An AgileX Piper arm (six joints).
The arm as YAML. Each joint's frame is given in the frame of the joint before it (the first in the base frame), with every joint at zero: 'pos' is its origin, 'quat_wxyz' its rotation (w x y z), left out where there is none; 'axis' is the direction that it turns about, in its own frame. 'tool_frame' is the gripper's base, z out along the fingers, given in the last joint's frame.
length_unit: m
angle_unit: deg
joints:
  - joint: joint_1
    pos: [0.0, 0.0, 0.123]
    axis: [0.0, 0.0, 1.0]
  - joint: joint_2
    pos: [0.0, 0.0, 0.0]
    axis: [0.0, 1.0, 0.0]
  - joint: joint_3
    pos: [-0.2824, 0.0, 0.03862]
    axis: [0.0, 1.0, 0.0]
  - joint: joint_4
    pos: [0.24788, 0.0, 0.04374]
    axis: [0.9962, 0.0, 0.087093]
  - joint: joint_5
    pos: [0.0, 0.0, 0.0]
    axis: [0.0, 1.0, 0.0]
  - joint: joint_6
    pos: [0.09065, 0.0, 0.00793]
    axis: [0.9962, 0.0, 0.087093]
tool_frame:
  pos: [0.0, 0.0, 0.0]
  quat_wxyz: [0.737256, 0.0, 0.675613, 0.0]
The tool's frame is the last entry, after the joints.
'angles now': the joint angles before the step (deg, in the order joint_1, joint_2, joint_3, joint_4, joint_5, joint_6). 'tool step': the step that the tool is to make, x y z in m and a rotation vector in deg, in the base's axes. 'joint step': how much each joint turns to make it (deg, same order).
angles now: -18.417 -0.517 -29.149 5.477 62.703 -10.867
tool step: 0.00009 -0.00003 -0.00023 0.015 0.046 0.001
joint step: 0.001 -0.001 0.048 0.000 0.002 0.000
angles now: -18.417 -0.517 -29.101 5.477 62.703 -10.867
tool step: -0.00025 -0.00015 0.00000 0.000 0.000 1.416
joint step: 1.417 0.000 0.000 -0.001 0.000 0.001
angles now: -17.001 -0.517 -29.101 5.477 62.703 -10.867
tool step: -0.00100 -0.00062 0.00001 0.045 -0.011 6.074
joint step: 6.039 0.001 -0.001 0.059 0.000 -0.003
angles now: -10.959 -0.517 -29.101 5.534 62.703 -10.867
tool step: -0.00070 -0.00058 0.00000 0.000 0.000 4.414
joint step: 4.415 -0.001 0.000 -0.001 0.001 0.001
